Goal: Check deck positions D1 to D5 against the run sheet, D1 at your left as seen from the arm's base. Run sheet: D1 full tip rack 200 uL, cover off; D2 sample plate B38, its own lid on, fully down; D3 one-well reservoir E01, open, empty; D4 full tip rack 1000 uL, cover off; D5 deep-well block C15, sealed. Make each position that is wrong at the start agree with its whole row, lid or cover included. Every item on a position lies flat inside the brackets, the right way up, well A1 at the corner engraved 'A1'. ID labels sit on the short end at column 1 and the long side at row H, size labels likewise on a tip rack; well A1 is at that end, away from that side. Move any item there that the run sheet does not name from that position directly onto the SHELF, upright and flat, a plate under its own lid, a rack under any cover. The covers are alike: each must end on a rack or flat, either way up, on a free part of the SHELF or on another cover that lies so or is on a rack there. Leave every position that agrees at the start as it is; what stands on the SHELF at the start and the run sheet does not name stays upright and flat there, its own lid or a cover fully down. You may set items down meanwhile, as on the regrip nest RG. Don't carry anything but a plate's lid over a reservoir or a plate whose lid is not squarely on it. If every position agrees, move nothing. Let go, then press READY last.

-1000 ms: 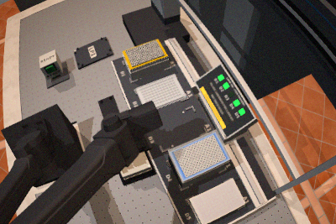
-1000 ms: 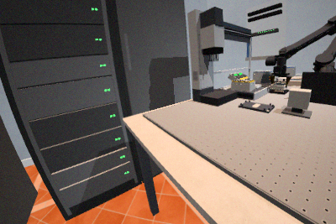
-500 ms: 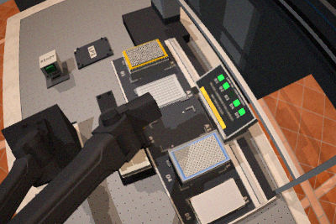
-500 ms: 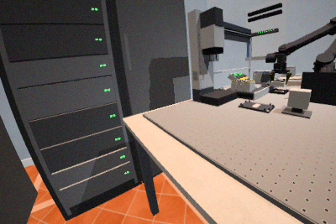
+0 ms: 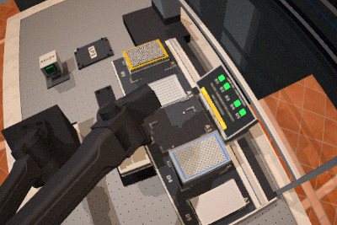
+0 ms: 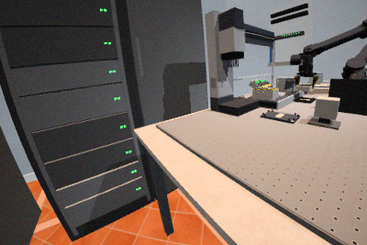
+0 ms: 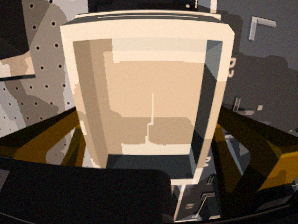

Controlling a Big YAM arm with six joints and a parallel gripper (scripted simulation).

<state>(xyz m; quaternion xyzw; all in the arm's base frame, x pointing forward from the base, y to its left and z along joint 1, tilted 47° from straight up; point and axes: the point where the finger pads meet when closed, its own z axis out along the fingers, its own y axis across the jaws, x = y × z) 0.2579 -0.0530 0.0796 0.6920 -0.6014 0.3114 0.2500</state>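
The black regrip nest lies 90 mm below my hand. The rest, counted from my hand: one-well reservoir: 10 mm below; then sealed block: 170 mm ahead, 220 mm to the right, 30 mm below; then blue-framed tip rack: 170 mm ahead, 90 mm to the right, 20 mm above.
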